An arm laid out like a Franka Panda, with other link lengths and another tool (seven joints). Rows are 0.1 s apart.
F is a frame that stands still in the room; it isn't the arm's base.
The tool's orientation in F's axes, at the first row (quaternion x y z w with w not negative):
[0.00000, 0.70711, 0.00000, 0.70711]
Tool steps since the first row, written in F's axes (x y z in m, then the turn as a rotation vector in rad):
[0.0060, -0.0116, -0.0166, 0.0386, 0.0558, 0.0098]
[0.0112, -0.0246, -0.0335, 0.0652, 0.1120, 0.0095]
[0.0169, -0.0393, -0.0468, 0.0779, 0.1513, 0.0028]
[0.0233, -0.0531, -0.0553, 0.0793, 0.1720, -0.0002]
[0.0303, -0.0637, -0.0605, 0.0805, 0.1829, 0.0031]
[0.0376, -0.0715, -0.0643, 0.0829, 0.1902, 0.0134]
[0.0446, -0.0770, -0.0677, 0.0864, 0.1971, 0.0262]
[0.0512, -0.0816, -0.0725, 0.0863, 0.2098, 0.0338]
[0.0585, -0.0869, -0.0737, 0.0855, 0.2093, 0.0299]
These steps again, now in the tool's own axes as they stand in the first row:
[0.0166, -0.0116, 0.0060, -0.0098, 0.0558, 0.0386]
[0.0335, -0.0246, 0.0112, -0.0095, 0.1120, 0.0652]
[0.0468, -0.0393, 0.0169, -0.0028, 0.1513, 0.0779]
[0.0553, -0.0531, 0.0233, 0.0002, 0.1720, 0.0793]
[0.0605, -0.0637, 0.0303, -0.0031, 0.1829, 0.0805]
[0.0643, -0.0715, 0.0376, -0.0134, 0.1902, 0.0829]
[0.0677, -0.0770, 0.0446, -0.0262, 0.1971, 0.0864]
[0.0725, -0.0816, 0.0512, -0.0338, 0.2098, 0.0863]
[0.0737, -0.0869, 0.0585, -0.0299, 0.2093, 0.0855]

